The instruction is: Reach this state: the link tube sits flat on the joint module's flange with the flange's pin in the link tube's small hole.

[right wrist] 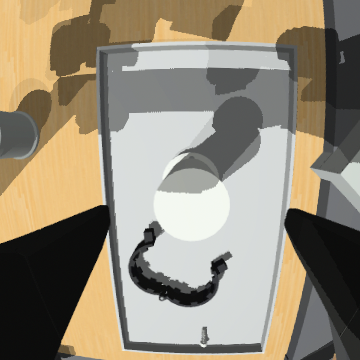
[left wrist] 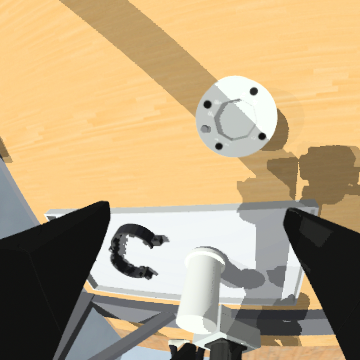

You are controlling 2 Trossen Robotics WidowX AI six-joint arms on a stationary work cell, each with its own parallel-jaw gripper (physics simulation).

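Frame: origin at the left arm's base, x ahead, y left, z up, level; metres.
Where they show: left gripper, fingertip midpoint: (left wrist: 199, 213); right gripper, fingertip midpoint: (right wrist: 198, 215) (left wrist: 196, 356); right arm's base, origin of the base link: (left wrist: 224, 345).
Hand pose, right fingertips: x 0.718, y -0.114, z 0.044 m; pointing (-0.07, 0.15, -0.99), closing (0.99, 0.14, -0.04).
After its pixels a point has its place.
The joint module (left wrist: 240, 117) {x 0.484, y -0.096, z -0.048 m} (right wrist: 17, 135) {x 0.513, y -0.099, z -0.068 m} stands upright on the table, outside the tray. In the left wrist view its round white flange shows several dark holes, an octagonal centre and a small grey pin (left wrist: 205, 128) {x 0.491, y -0.123, z -0.038 m} near the rim. The white link tube (left wrist: 200, 295) {x 0.690, y -0.119, z -0.017 m} (right wrist: 191, 215) {x 0.717, y -0.127, z 0.009 m} stands upright in the tray, apart from the module; its small hole does not show. My left gripper (left wrist: 199, 213) {x 0.512, y -0.118, z 0.043 m} is open and empty, above the tray's edge nearest the module. My right gripper (right wrist: 198, 215) {x 0.718, y -0.114, z 0.044 m} is open and empty, above the link tube, with one finger to either side of it.
The shallow white tray (left wrist: 150, 209) {x 0.623, y -0.201, z -0.093 m} (right wrist: 250, 190) {x 0.789, y -0.123, z -0.097 m} also holds a black C-shaped clamp (left wrist: 117, 250) {x 0.726, y -0.274, z -0.093 m} (right wrist: 187, 297) {x 0.739, y -0.279, z -0.089 m} beside the tube and a small screw (right wrist: 204, 335) {x 0.777, y -0.347, z -0.091 m} near one end. Parts of the other arm (left wrist: 232, 332) {x 0.872, y -0.056, z -0.054 m} show beyond the tray in the left wrist view. Dark frame bars (left wrist: 140, 305) {x 0.903, y -0.256, z -0.089 m} run past the tray.
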